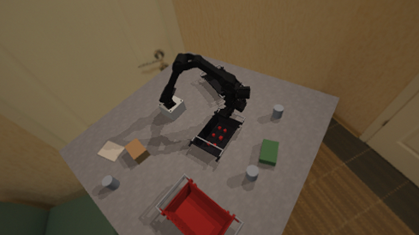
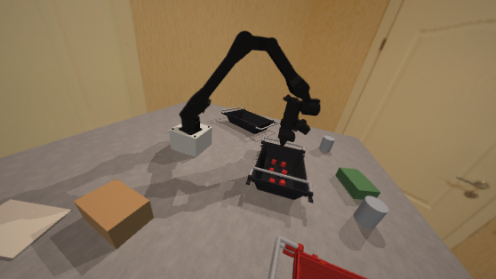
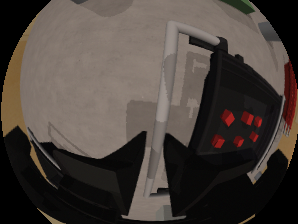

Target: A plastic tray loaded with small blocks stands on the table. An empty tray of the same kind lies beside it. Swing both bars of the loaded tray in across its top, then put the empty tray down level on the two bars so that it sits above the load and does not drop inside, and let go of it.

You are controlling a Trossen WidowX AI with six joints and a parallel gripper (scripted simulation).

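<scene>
My gripper tip is now 260 mm past the black tray, 180 mm to the right of it and 10 mm below it. The rest, counted from my gripper tip: brown box: 230 mm behind, 540 mm to the right, 10 mm below; then green block: 300 mm ahead, 50 mm to the right, 20 mm below; then beige sheet: 380 mm behind, 660 mm to the right, 40 mm below.
</scene>
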